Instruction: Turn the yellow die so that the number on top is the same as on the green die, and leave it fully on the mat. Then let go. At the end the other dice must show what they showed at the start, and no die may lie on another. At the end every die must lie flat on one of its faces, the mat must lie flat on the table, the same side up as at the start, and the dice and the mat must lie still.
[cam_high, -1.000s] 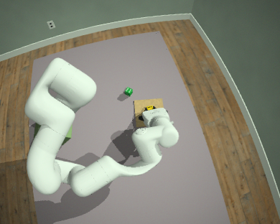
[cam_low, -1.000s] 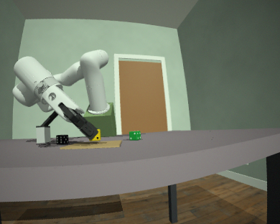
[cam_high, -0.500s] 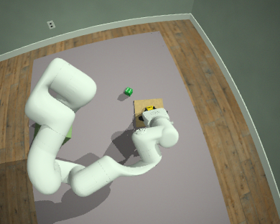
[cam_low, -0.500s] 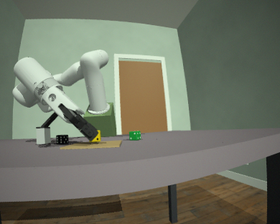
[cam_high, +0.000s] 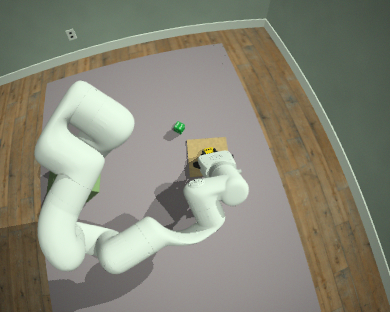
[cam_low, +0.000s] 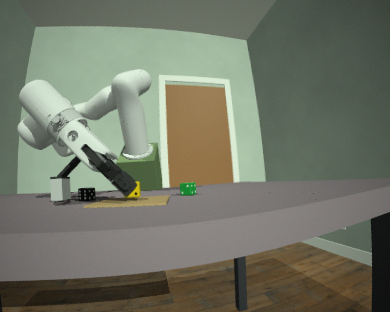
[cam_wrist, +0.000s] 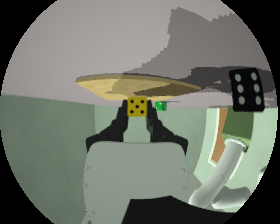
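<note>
Right now the yellow die is 1 cm to the left of my hand and 1 cm below it. The rest, counted from my hand: green die (10 cm behind, 12 cm to the left, 2 cm below); then black die (6 cm behind, 12 cm to the right, 2 cm below); then mat (1 cm to the left, 4 cm below).
</note>
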